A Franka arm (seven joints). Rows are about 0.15 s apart.
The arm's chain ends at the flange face. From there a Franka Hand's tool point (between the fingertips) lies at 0.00 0.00 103.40 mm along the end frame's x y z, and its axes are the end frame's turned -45 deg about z.
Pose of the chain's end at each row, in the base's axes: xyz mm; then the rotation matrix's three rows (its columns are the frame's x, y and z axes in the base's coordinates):
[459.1, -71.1, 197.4], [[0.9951, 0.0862, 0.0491], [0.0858, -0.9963, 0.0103], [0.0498, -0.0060, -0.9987]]
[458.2, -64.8, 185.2], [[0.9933, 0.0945, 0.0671], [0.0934, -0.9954, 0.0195], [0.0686, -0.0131, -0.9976]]
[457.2, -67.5, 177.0], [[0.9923, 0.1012, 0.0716], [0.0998, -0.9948, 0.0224], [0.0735, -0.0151, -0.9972]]
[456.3, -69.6, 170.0], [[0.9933, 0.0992, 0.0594], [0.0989, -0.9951, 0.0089], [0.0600, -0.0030, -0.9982]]
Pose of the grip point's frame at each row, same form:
[464.2, -70.0, 94.1], [[0.6427, 0.7646, 0.0491], [0.7652, -0.6438, 0.0103], [0.0395, 0.0310, -0.9987]]
[465.1, -62.8, 82.0], [[0.6355, 0.7692, 0.0671], [0.7699, -0.6378, 0.0195], [0.0578, 0.0392, -0.9976]]
[464.6, -65.2, 73.9], [[0.6301, 0.7732, 0.0716], [0.7740, -0.6329, 0.0224], [0.0626, 0.0413, -0.9972]]
[462.4, -68.7, 66.8], [[0.6322, 0.7725, 0.0594], [0.7736, -0.6337, 0.0089], [0.0445, 0.0403, -0.9982]]

